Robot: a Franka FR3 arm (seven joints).
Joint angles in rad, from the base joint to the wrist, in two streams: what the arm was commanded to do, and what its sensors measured. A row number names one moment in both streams.
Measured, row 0:
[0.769, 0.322, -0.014, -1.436, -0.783, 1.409, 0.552]
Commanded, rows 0 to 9:
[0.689, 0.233, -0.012, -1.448, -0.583, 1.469, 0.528]
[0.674, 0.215, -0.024, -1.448, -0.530, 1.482, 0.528]
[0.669, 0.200, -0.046, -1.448, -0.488, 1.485, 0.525]
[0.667, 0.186, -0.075, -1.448, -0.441, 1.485, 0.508]
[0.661, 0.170, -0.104, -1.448, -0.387, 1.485, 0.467]
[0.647, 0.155, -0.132, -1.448, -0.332, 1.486, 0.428]
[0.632, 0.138, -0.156, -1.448, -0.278, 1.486, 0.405]
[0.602, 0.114, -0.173, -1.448, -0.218, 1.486, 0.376]
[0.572, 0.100, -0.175, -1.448, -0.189, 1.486, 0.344]
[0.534, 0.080, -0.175, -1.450, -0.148, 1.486, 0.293]
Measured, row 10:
[0.611, 0.133, -0.177, -1.433, -0.249, 1.468, 0.390]
